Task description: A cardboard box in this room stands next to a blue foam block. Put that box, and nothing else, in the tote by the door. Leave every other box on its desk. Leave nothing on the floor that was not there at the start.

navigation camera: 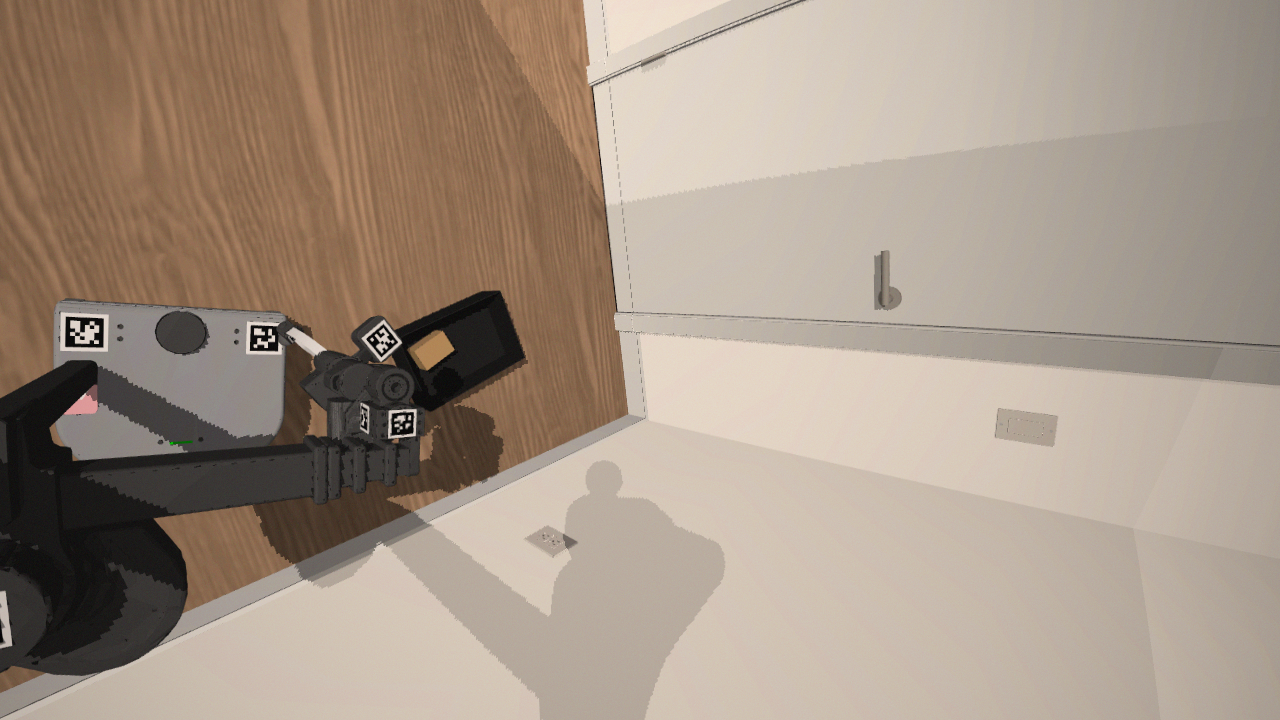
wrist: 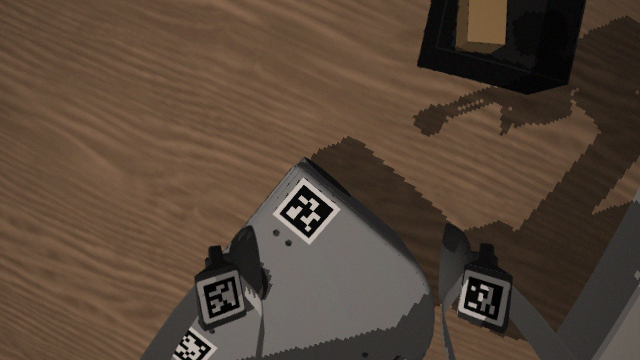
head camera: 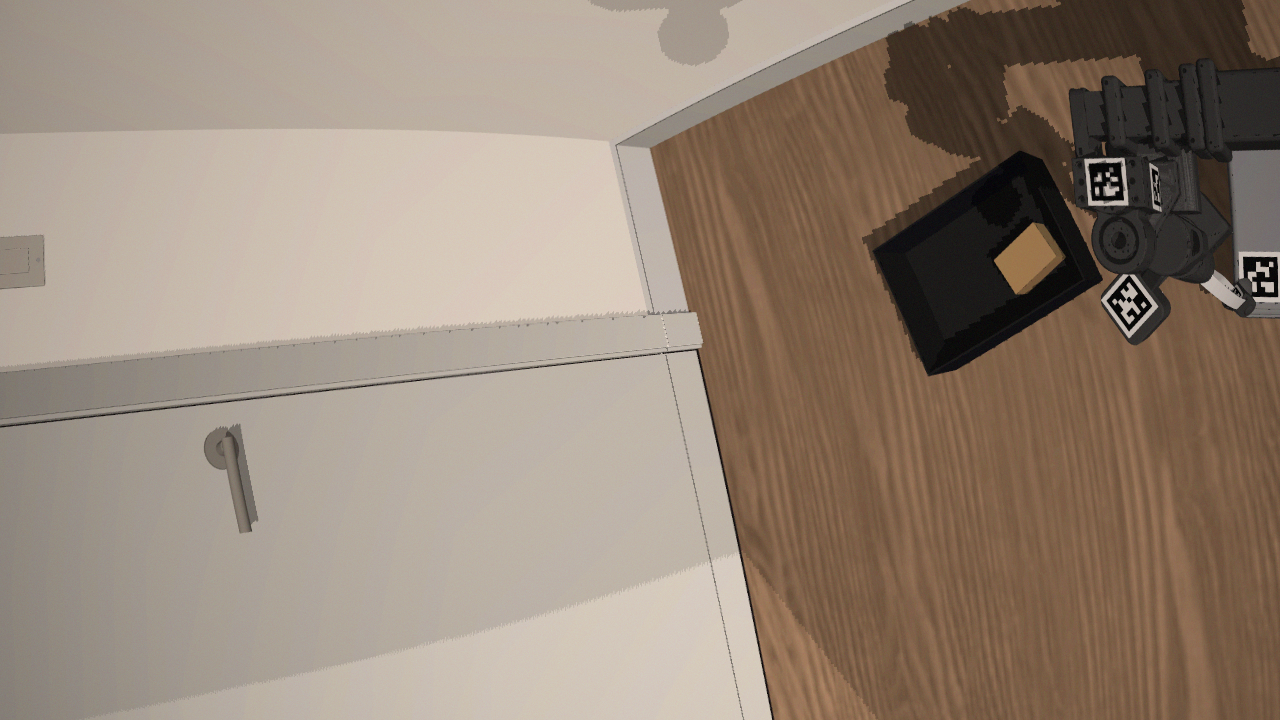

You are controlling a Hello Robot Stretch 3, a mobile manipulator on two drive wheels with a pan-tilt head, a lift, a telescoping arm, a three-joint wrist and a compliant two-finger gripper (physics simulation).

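Places are measured from the robot's base along level axes (x ahead, y down, z left), in millimetres.
Where they show: gripper, between the fingertips: (navigation camera: 311,359) (wrist: 347,251); robot's base, origin of its link: (navigation camera: 181,330) (wrist: 268,246).
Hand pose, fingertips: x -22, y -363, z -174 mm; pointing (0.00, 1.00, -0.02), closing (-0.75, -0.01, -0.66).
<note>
Things, the pixels of their centre, and the offset from my fingertips. "spot": a spot on its surface instead. Level surfaces: height alone.
- small tan cardboard box, middle of its body: (head camera: 1030,258) (wrist: 480,19) (navigation camera: 430,349) dx -1, dy +334, dz -347 mm
- black tote, middle of its body: (head camera: 989,264) (navigation camera: 457,347) dx +8, dy +312, dz -410 mm
- wooden floor, height of its surface: dy +363 mm
- door, a spot on its surface: (head camera: 402,519) spot: dx +332, dy -297, dz -976 mm
The small tan cardboard box (head camera: 1027,257) (navigation camera: 431,350) (wrist: 487,22) lies inside the black tote (head camera: 911,313) (navigation camera: 511,333) (wrist: 475,75), on its floor near the end wall closer to the robot's base. In the wrist view the upper parts of the box and tote are cut off. My gripper (head camera: 1239,298) (navigation camera: 284,331) (wrist: 347,251) is open and empty. It hangs over a corner of the robot's base, outside the tote and apart from the box. The blue foam block does not show in these views.
The tote stands on the wooden floor (head camera: 984,537) (navigation camera: 268,134) (wrist: 125,125) near the corner by the door (head camera: 402,519) (navigation camera: 760,223). The robot's grey base (head camera: 1253,197) (navigation camera: 196,385) (wrist: 345,290) is beside it. The arm (navigation camera: 223,474) runs alongside the white wall (navigation camera: 805,582).
</note>
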